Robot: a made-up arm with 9 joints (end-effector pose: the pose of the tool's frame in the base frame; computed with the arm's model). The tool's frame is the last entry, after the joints.
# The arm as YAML. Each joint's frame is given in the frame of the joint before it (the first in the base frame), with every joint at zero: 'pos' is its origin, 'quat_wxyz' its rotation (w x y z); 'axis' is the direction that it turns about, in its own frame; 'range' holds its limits. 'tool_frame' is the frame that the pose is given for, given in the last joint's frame.
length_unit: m
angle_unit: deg
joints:
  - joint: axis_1
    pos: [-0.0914, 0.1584, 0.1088]
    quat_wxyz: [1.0, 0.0, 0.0, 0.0]
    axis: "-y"
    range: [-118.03, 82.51]
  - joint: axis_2
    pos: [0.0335, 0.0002, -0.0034]
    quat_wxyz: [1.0, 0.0, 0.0, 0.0]
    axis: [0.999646, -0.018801, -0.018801]
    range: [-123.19, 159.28]
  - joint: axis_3
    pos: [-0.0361, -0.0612, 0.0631]
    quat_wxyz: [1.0, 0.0, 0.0, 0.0]
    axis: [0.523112, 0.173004, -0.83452]
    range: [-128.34, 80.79]
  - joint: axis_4
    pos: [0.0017, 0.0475, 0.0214]
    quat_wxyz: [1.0, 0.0, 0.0, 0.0]
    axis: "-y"
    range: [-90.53, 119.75]
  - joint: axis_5
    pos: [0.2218, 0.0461, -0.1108]
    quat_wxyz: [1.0, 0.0, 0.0, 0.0]
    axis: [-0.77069, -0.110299, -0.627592]
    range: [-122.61, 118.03]
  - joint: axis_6
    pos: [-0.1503, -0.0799, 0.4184]
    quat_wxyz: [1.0, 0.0, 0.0, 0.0]
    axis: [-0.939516, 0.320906, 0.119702]
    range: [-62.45, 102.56]
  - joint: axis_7
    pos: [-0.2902, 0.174, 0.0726]
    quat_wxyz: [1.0, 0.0, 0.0, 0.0]
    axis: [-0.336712, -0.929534, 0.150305]
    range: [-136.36, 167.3]
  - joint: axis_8
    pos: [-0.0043, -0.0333, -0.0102]
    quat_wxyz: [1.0, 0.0, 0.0, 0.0]
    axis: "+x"
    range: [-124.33, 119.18]
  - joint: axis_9
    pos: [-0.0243, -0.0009, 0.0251]
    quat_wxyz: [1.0, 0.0, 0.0, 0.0]
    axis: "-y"
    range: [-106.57, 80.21]
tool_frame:
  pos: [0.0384, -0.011, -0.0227]
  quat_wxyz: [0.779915, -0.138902, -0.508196, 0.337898]
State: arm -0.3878 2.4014 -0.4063 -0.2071 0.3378 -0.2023 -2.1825 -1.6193 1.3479
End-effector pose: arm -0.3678 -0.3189 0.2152 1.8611 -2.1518 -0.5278
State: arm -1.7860 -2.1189 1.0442 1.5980 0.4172 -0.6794 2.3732 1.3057 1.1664
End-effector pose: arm -0.5763 0.0028 0.1568 -1.3910 0.7255 0.3085
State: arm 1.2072 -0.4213 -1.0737 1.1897 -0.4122 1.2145 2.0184 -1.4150 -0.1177
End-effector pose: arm -0.3918 -0.1830 0.0369 -0.1614 0.2480 0.7070
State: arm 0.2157 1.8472 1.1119 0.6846 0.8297 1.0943 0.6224 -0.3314 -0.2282
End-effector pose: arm 0.2334 -0.3044 0.3355 0.3777 -0.0382 0.8398
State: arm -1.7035 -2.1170 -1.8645 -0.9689 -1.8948 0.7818 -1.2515 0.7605 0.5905
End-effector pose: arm -0.2640 0.3471 -0.5066 1.3866 -1.6106 -1.0657
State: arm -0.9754 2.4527 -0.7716 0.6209 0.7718 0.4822 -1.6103 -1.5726 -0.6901
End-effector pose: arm -0.1528 0.0387 0.6804 1.4603 0.4889 0.4777
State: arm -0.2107 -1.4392 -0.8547 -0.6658 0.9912 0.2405 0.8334 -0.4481 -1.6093
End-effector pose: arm -0.6213 0.0909 -0.1782 2.3482 -0.5948 -0.5502
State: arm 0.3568 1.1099 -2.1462 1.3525 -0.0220 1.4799 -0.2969 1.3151 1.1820
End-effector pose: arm 0.0935 -0.1763 -0.2101 -0.5631 1.7701 0.2847
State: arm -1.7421 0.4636 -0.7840 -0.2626 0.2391 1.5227 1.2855 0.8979 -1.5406
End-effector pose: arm 0.2845 0.1747 0.3952 -0.9577 -1.5583 -2.4617
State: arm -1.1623 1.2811 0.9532 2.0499 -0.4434 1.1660 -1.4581 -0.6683 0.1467
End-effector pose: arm -0.1105 0.3728 0.3221 -0.2309 1.0896 -0.5167
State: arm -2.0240 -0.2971 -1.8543 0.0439 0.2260 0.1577 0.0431 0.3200 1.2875
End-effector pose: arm 0.3515 0.0129 0.4511 1.7978 -1.1985 0.4327
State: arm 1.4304 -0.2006 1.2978 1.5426 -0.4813 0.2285 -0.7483 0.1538 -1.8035
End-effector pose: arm -0.1056 0.4460 -0.1979 0.4353 -1.6303 0.4665
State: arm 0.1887 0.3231 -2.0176 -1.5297 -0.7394 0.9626 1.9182 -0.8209 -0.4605
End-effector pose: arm -0.1024 0.4325 0.3973 0.4803 0.9384 -2.2479
